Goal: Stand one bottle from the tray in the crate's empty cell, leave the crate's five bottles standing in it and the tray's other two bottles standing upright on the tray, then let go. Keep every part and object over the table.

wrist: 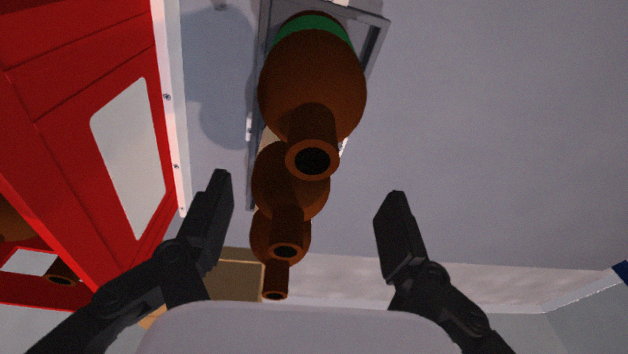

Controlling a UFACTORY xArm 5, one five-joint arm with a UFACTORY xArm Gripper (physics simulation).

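Frame: origin at the arm's base, x left, y back, z up, level; centimetres.
Where they show: gripper, fingertip midpoint: point(309, 196).
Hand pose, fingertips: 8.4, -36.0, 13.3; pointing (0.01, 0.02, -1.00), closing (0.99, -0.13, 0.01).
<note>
Things, the pixels of their top centre, and the offset from my fingertips, as dx, dy, dz. "pt": a spot on its surface instead. Level surfaces: height alone.
- grey tray, surface spot: point(378, 42) pt +5.6, +4.7, -13.2
- nearest bottle, top centre: point(312, 162) +0.1, +2.8, +0.3
- middle bottle, top centre: point(285, 252) -1.6, -6.0, +0.3
- far bottle, surface spot: point(280, 240) pt -1.9, -4.7, +0.0
- red crate, surface spot: point(65, 105) pt -13.2, +3.8, -2.7
- white strip with screws, surface spot: point(172, 150) pt -15.6, -7.2, -12.7
- grey table top, surface height: dz -15.8
Three brown bottles stand upright in a row on the grey tray point(378, 42). The nearest bottle point(312, 85), with a green band, shows largest; the middle bottle point(290, 182) and the far bottle point(280, 240) stand behind it, partly covered. My gripper point(309, 196) is open and empty, its fingers wide apart on either side of the bottle row in the view, touching no bottle that I can see. The red crate point(65, 105) is at the left, seen from its side; part of a bottle point(15, 222) and a bottle neck show inside it. Its empty cell does not show.
A white strip with screws point(172, 150) runs along the crate's base, between crate and tray. A tan box point(235, 280) lies beyond the table's far edge, behind the left finger. The grey table top point(475, 150) extends to the right. A blue object point(621, 275) shows at the right edge.
</note>
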